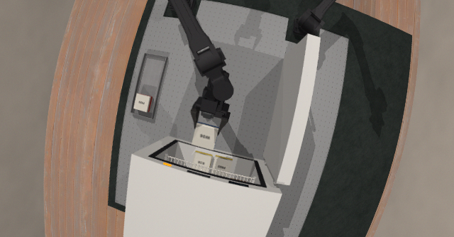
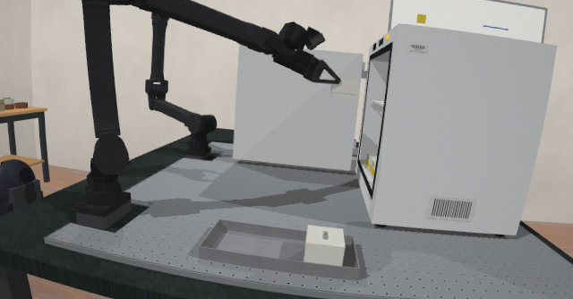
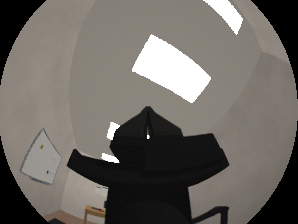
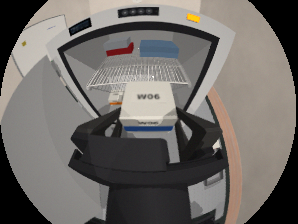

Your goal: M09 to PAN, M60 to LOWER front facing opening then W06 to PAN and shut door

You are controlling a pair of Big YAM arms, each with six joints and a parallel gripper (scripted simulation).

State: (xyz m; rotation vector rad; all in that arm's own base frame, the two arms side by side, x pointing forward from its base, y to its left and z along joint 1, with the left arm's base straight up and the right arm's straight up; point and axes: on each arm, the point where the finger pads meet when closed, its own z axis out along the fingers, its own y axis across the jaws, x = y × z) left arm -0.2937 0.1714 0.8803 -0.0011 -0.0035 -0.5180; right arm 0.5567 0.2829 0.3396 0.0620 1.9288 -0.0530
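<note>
My right gripper is now 10 cm past the grey pan, 36 cm to the left of it and 35 cm above it. The rest, counted from my right hand: freezer door: 12 cm behind, 29 cm to the left, 8 cm below; then white cryo box: 17 cm ahead, 7 cm to the left, 25 cm below.
</note>
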